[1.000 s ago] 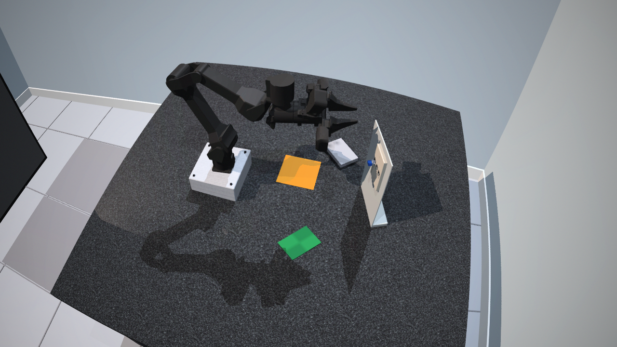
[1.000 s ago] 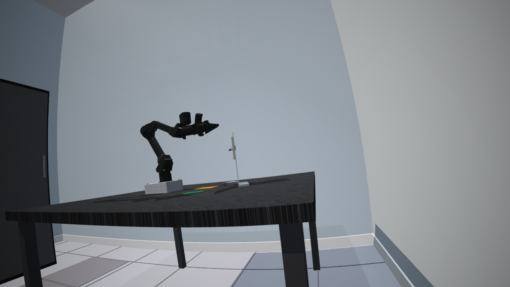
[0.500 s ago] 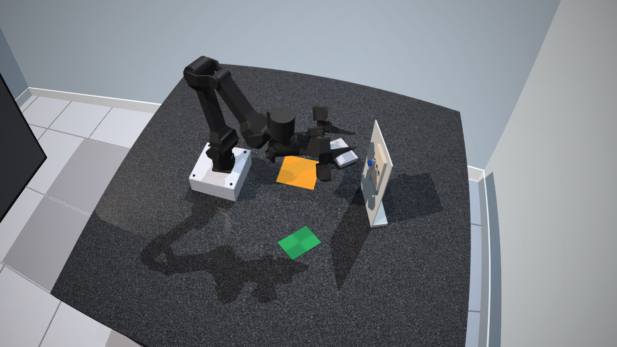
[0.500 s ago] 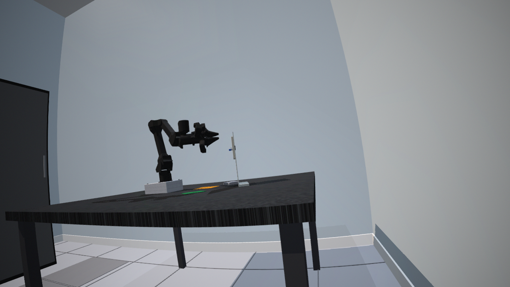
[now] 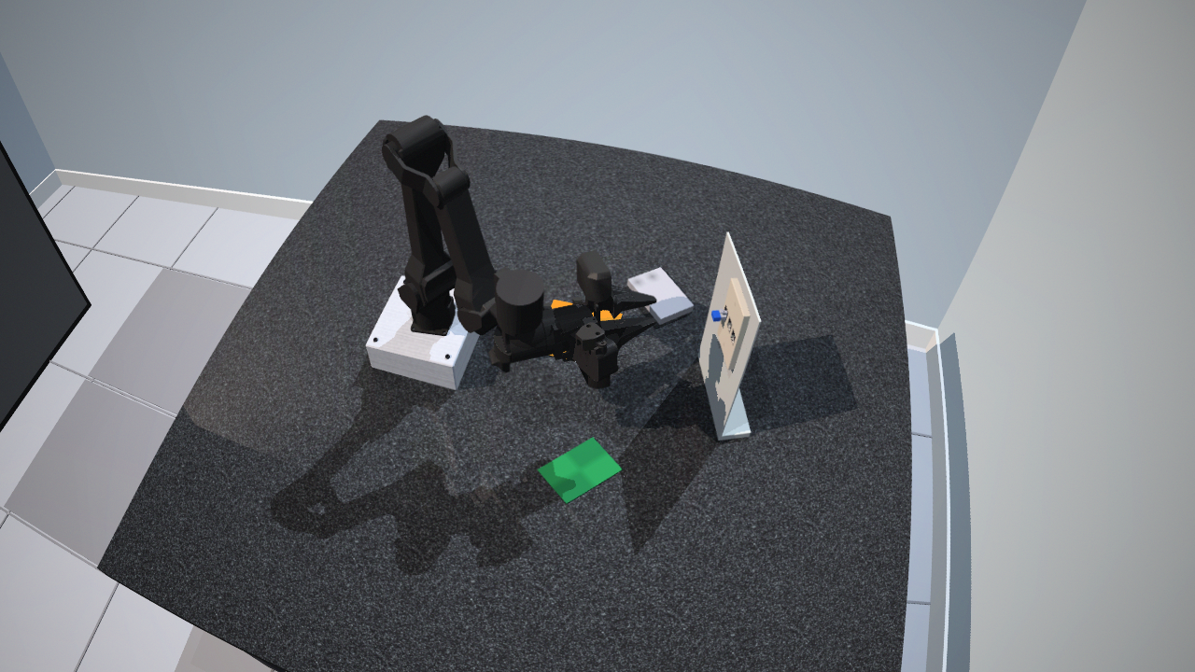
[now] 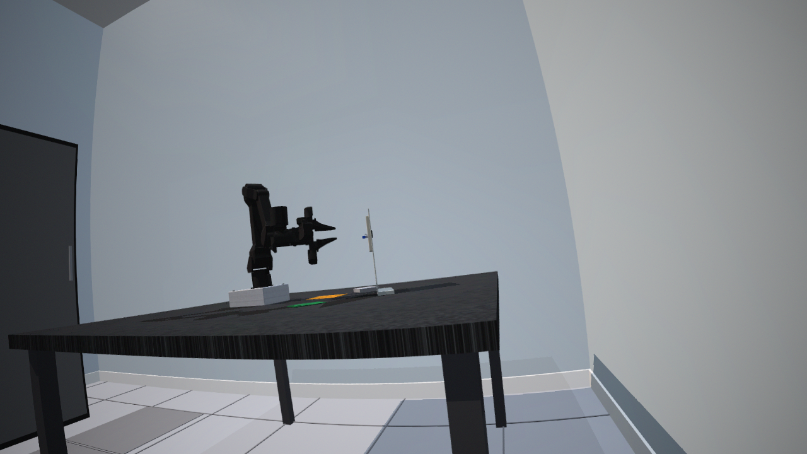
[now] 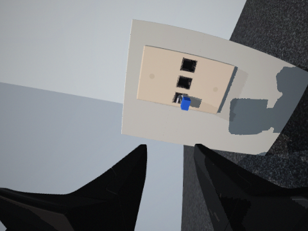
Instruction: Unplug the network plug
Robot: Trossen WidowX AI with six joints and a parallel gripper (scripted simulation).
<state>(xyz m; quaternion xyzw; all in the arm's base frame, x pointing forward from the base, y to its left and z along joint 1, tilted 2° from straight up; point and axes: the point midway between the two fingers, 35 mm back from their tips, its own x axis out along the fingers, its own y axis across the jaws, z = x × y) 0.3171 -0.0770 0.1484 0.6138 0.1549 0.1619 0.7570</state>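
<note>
My gripper tip is 100 mm short of the network plug, 30 mm to the right of it and 20 mm above it. From my gripper tip the other things lie so: upright panel: 120 mm ahead, 20 mm to the left, 90 mm below; then thin grey tab: 100 mm ahead, 30 mm to the left, 10 mm below; then orange square: 110 mm behind, 130 mm to the left, 220 mm below.
</note>
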